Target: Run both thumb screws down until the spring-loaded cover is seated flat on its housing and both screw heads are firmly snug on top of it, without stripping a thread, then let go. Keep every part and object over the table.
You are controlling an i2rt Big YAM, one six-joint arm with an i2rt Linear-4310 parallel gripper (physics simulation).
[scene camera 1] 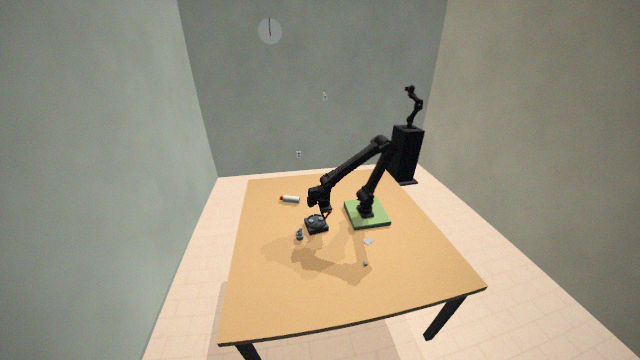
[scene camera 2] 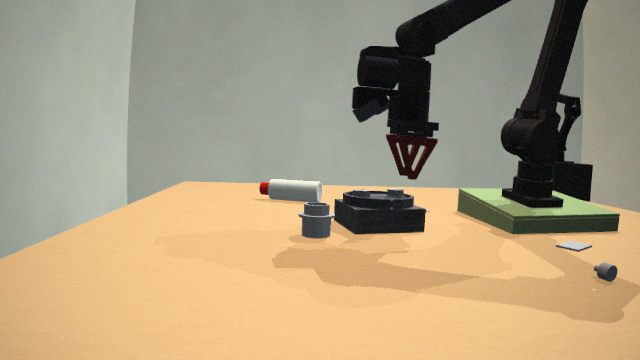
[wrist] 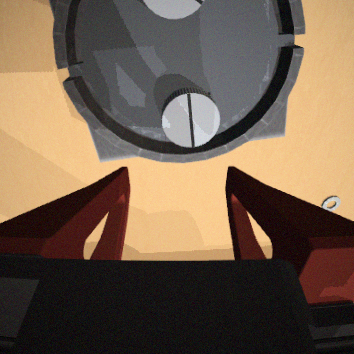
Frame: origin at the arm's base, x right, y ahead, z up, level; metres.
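Where they show: gripper, between the fingertips: [scene camera 1: 324, 215] [scene camera 2: 407, 177] [wrist: 177, 176]; arm's base, origin of its link: [scene camera 1: 365, 211] [scene camera 2: 531, 201].
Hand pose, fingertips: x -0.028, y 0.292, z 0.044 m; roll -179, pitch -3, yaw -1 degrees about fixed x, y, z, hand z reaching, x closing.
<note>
Things, the pixels of their top centre, and the offset from my fingertips. "spot": a spot on its surface instead.
- black housing, centre of its top: [wrist: 181, 54] [scene camera 2: 378, 194] [scene camera 1: 316, 220] dz -0.032, dx +0.005, dy +0.051 m
- raised ring, a spot on its surface: [wrist: 182, 155] spot: dz -0.032, dx +0.005, dy -0.007 m
- round grey cover, centre of its top: [wrist: 181, 53] [scene camera 2: 378, 195] [scene camera 1: 316, 220] dz -0.034, dx +0.005, dy +0.051 m
- slotted thumb screw, centre of its top: [wrist: 190, 121] [scene camera 2: 395, 189] dz -0.022, dx +0.008, dy +0.019 m
- flanged grey part, centre of its top: [scene camera 2: 316, 203] [scene camera 1: 299, 232] dz -0.039, dx -0.071, dy +0.169 m
- white bottle, centre of its top: [scene camera 2: 290, 180] [scene camera 1: 289, 196] dz -0.038, dx +0.308, dy +0.191 m
- small washer, centre of its top: [wrist: 331, 204] dz -0.086, dx +0.162, dy -0.102 m
- thin plate, centre of its top: [scene camera 2: 574, 245] [scene camera 1: 368, 241] dz -0.085, dx -0.189, dy -0.230 m
- small knob, centre of its top: [scene camera 2: 605, 262] [scene camera 1: 365, 262] dz -0.068, dx -0.339, dy -0.146 m
The black housing [scene camera 1: 317, 230] [scene camera 2: 382, 220] has a raised ring [wrist: 182, 155] around a round grey cover [wrist: 235, 60]. The cover looks level in the wrist view; whether it is fully down I cannot tell. One slotted thumb screw [scene camera 2: 395, 191] [wrist: 191, 120] stands on the near side of the cover in the wrist view. The other thumb screw [scene camera 2: 361, 192] [wrist: 174, 6] is partly cut off at the top edge. Whether either head touches the cover is unclear. My gripper [scene camera 2: 408, 176] [wrist: 177, 176] is partly open and empty, above the housing's right side in scene view 2, its fingertips short of the near screw in the wrist view.
A flanged grey part [scene camera 1: 299, 235] [scene camera 2: 316, 226] stands left of the housing. A white bottle [scene camera 1: 290, 199] [scene camera 2: 295, 190] lies behind. A small washer [wrist: 337, 198] lies beside the housing. A thin plate [scene camera 1: 368, 241] [scene camera 2: 574, 246] and small knob [scene camera 1: 365, 263] [scene camera 2: 607, 272] lie right.
</note>
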